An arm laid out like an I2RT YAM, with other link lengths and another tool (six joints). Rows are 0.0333 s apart.
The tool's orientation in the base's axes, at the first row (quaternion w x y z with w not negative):
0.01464, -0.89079, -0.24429, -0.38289
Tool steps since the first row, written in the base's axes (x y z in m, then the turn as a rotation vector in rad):
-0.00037, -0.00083, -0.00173, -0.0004, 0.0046, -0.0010
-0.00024, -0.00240, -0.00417, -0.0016, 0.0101, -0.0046
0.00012, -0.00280, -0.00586, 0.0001, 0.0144, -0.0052
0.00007, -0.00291, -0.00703, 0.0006, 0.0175, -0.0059
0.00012, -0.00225, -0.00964, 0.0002, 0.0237, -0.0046
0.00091, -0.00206, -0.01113, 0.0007, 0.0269, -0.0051
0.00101, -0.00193, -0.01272, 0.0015, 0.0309, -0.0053
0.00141, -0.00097, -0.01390, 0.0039, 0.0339, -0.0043
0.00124, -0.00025, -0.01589, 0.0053, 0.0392, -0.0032
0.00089, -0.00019, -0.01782, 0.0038, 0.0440, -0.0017
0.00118, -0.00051, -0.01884, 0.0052, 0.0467, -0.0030
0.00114, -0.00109, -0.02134, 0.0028, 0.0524, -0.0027
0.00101, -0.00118, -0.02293, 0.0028, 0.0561, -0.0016
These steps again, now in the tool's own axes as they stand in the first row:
-0.00176, 0.00029, 0.00080, 0.0010, -0.0044, 0.0014
-0.00403, 0.00133, 0.00227, 0.0002, -0.0103, 0.0043
-0.00516, 0.00157, 0.00362, 0.0026, -0.0135, 0.0068
-0.00604, 0.00146, 0.00439, 0.0037, -0.0161, 0.0083
-0.00753, 0.00048, 0.00641, 0.0070, -0.0215, 0.0084
-0.00801, 0.00043, 0.00804, 0.0083, -0.0242, 0.0098
-0.00899, 0.00010, 0.00926, 0.0103, -0.0274, 0.0113
-0.00916, -0.00075, 0.01056, 0.0137, -0.0288, 0.0129
-0.01033, -0.00178, 0.01201, 0.0175, -0.0327, 0.0142
-0.01184, -0.00230, 0.01315, 0.0197, -0.0373, 0.0131
-0.01251, -0.00206, 0.01400, 0.0208, -0.0393, 0.0156
-0.01450, -0.00197, 0.01561, 0.0220, -0.0453, 0.0150
-0.01571, -0.00220, 0.01663, 0.0243, -0.0484, 0.0150

